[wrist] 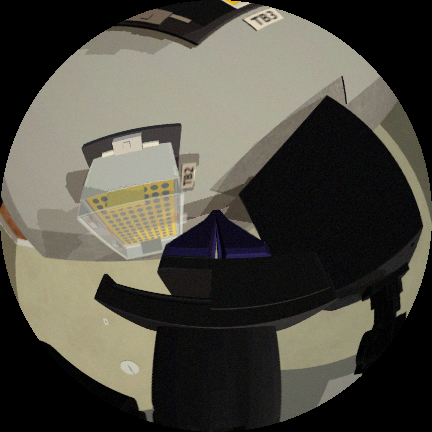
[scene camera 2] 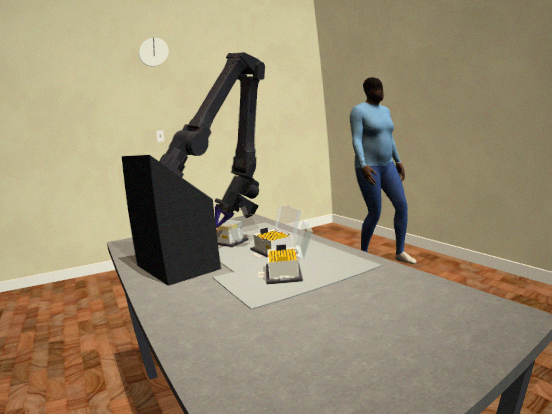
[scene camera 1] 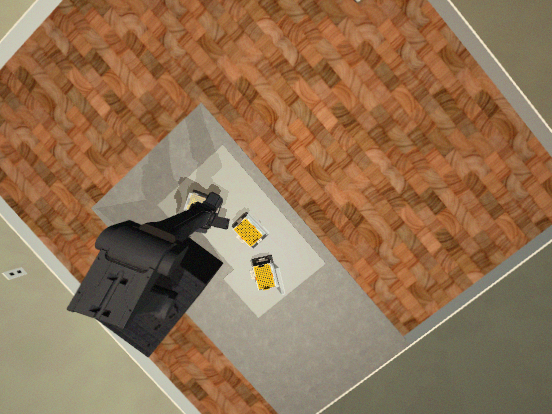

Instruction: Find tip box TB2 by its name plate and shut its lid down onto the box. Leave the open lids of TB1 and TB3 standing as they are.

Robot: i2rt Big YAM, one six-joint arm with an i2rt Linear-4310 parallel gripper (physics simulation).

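Frame: origin at the arm's base, x back, y right, z up, level; metres.
Seen in the pictures: gripper, fingertip midpoint: (wrist: 215, 215); arm's base, origin of the base link: (wrist: 384, 280) (scene camera 2: 166, 173).
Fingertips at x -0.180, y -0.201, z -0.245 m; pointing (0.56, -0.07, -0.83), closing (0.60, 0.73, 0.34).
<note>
Offsets run from my fingertips to a thing's top centre. "*": to the spot under its first point. Level surfaces: height alone.
Tip box TB2 @(dx -0.034, dy -0.057, dz -0.003 m) (scene camera 1: 195, 201) (scene camera 2: 231, 234) (wrist: 132, 200) stands at the far end of the row, partly under the arm in scene camera 1. Its name plate @(* dx +0.011, dy -0.023, dz -0.078 m) (wrist: 188, 176) reads TB2 in the wrist view. Its clear lid lies down over the yellow tip rack; whether it is fully seated I cannot tell. My gripper (scene camera 2: 218, 224) (wrist: 215, 215) is shut and empty, beside TB2 on the black block's side. The middle box @(dx -0.166, dy +0.163, dz -0.006 m) (scene camera 1: 249, 231) (scene camera 2: 272, 240) has its clear lid @(* dx -0.239, dy +0.150, dz +0.026 m) (scene camera 2: 289, 218) standing open; a plate (wrist: 263, 19) reading TB3 shows nearby. The nearest box @(dx -0.104, dy +0.380, dz -0.014 m) (scene camera 1: 264, 276) (scene camera 2: 283, 266) also has an open lid @(* dx -0.157, dy +0.461, dz +0.037 m) (scene camera 2: 304, 240).
A tall black block (scene camera 2: 175, 225) (wrist: 335, 195) stands close to the gripper and TB2. The boxes stand on a pale mat @(dz -0.080 m) (scene camera 1: 295, 255) (scene camera 2: 250, 295) on a grey table @(dz -0.083 m) (scene camera 1: 325, 345) (scene camera 2: 325, 350). A person (scene camera 2: 377, 135) stands beyond the table.
</note>
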